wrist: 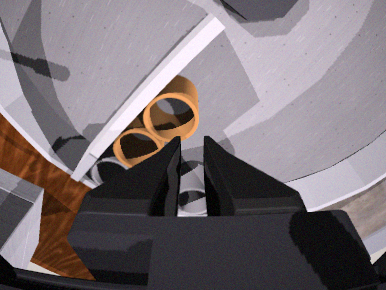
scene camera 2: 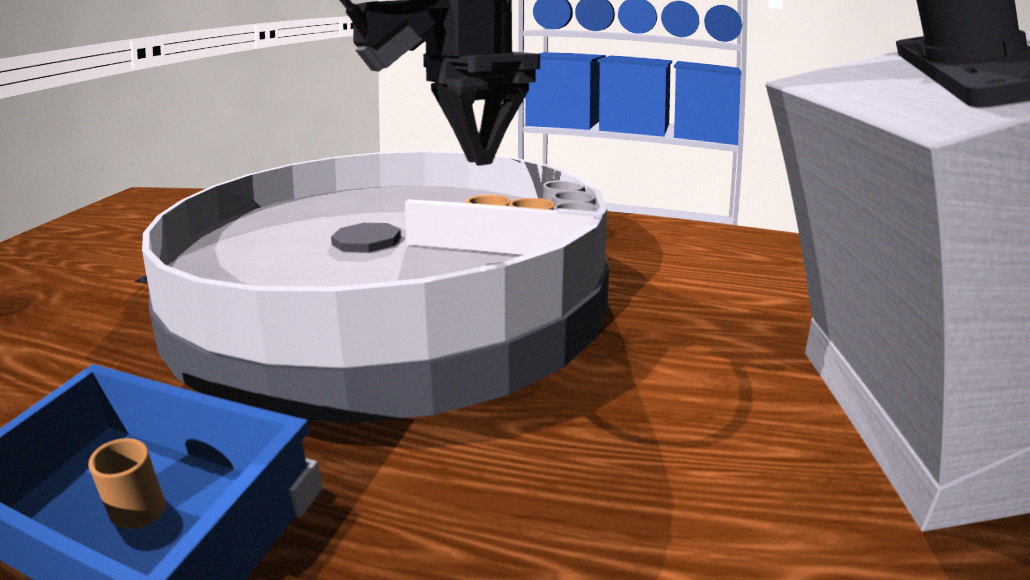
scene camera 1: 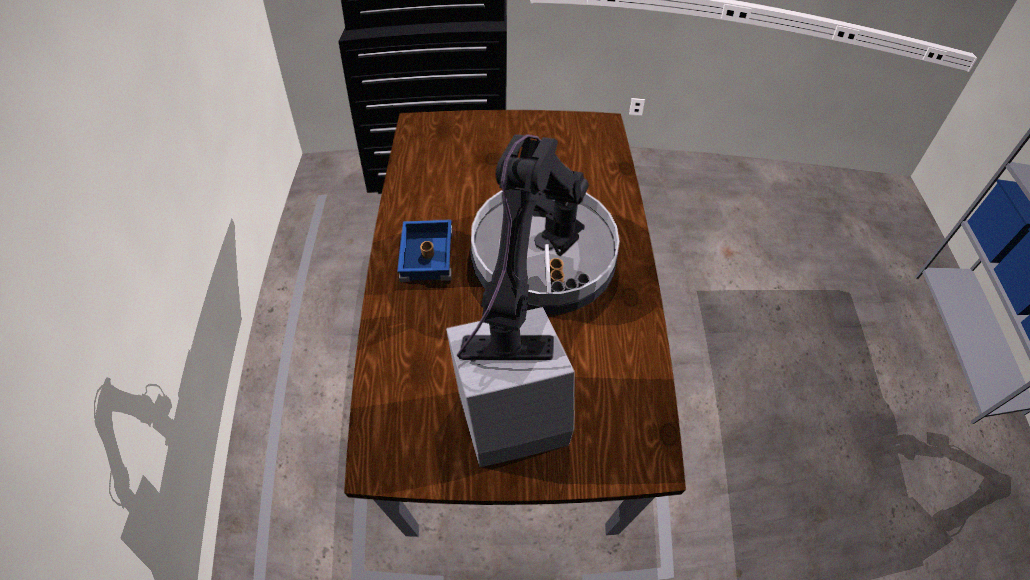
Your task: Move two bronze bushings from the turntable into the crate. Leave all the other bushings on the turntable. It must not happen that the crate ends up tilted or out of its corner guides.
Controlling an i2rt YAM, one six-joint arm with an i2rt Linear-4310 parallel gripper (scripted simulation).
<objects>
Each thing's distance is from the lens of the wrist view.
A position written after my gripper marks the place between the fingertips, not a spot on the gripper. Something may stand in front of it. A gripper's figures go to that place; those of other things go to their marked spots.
my gripper [wrist: 192,145]: 13 cm
bronze bushing [wrist: 129,150]: 20 cm
bronze bushing [wrist: 163,126]: 18 cm
grey bushing [wrist: 192,201]: 23 cm
</objects>
